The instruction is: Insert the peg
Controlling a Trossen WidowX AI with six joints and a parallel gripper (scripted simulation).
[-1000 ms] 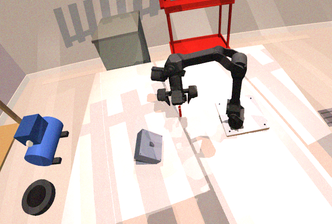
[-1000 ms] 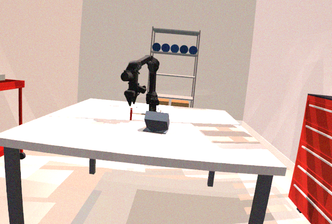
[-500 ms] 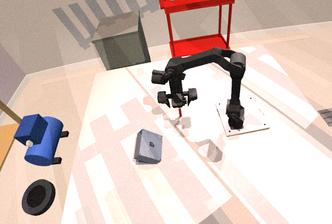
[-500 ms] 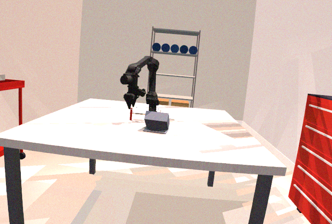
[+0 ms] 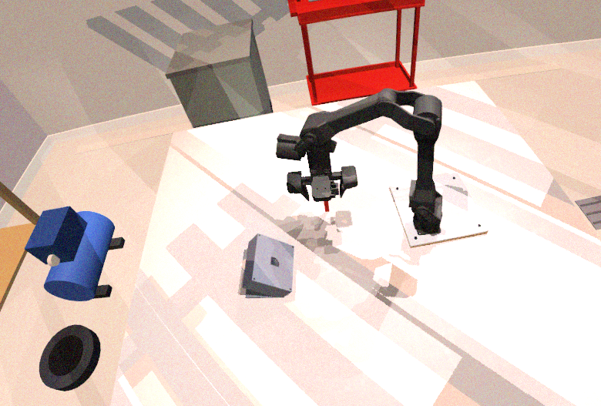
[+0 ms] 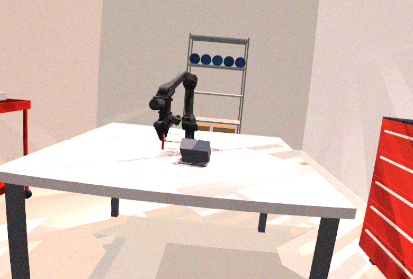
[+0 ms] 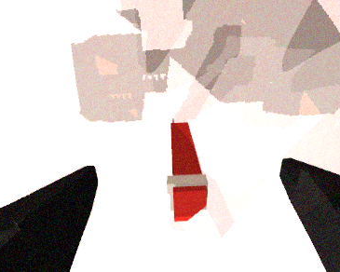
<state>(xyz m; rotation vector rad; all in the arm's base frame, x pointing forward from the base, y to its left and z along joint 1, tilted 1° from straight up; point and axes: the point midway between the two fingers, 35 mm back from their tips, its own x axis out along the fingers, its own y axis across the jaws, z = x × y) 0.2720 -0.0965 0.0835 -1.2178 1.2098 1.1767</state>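
Now: gripper tip right at the peg. Round my gripper tip: sloped panel 160 mm ahead, 200 mm to the left.
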